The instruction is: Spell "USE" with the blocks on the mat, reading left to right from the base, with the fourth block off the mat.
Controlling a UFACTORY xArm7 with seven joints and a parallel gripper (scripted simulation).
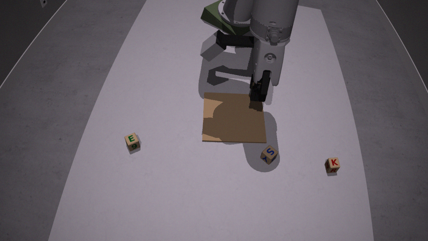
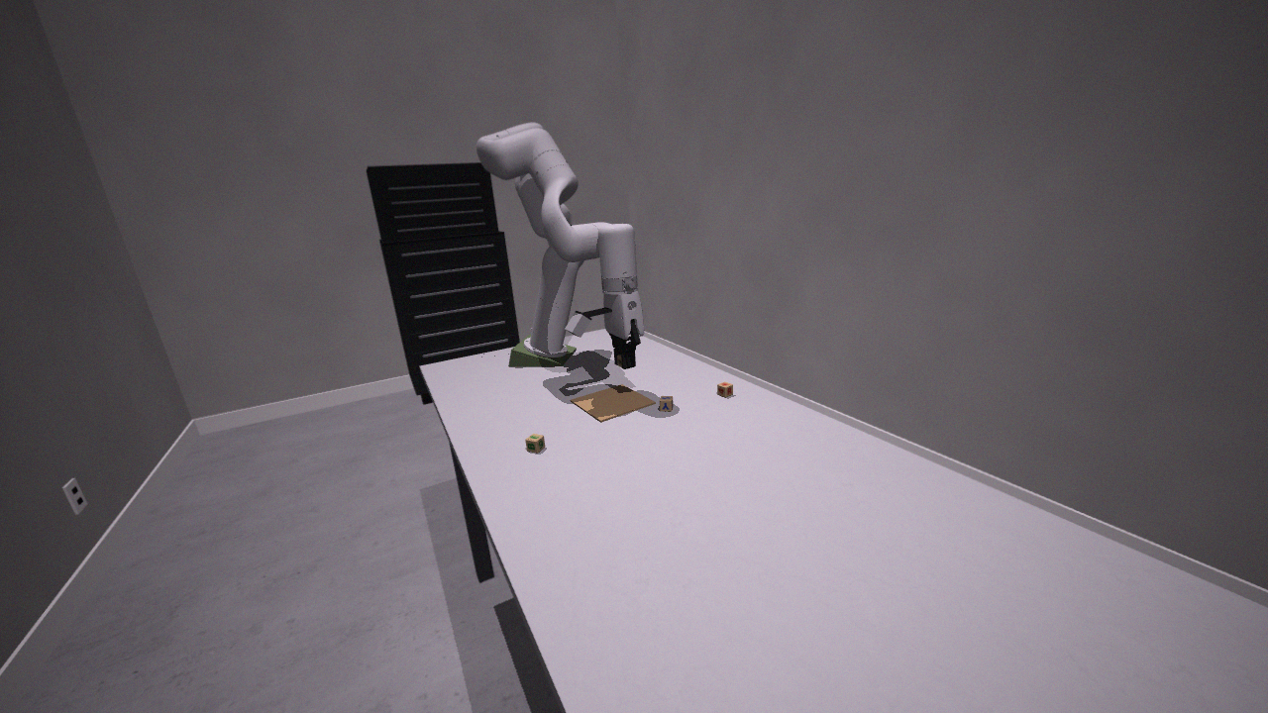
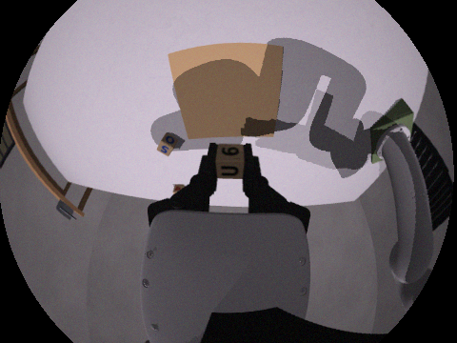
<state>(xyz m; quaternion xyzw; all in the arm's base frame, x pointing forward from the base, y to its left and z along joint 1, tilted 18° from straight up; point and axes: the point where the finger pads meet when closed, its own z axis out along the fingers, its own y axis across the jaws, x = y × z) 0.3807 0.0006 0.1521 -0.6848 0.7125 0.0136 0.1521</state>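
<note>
The tan mat is 40 mm to the right of my hand and 90 mm below it. Also, from my hand: U block: 10 mm below; then K block: 130 mm ahead, 180 mm to the left, 80 mm below; then S block: 110 mm ahead, 30 mm to the left, 80 mm below.
</note>
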